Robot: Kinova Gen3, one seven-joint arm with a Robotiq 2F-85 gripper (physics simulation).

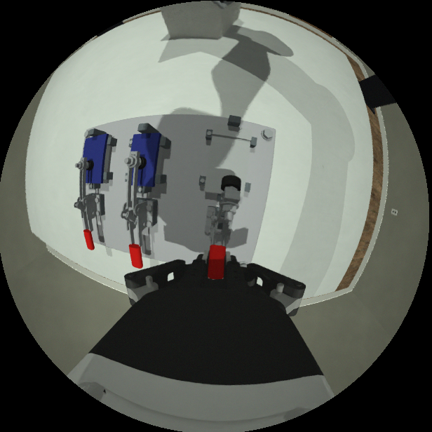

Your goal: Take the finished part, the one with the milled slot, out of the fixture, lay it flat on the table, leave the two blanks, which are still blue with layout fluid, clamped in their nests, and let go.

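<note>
The finished part is pale grey and blends with the plate in the right-hand nest; its far edge shows as a thin line between two posts, its slot cannot be made out, and shadow and the clamp cover some of it. The right clamp is tilted up, its black pad showing. My gripper is shut on this clamp's red handle. Two blue blanks sit in the left and middle nests, with clamp arms reaching over them.
The grey fixture plate lies on the pale table. Two more red handles stick out at its near edge. A bolt stands at the far right corner. A grey block-like base stands beyond the plate.
</note>
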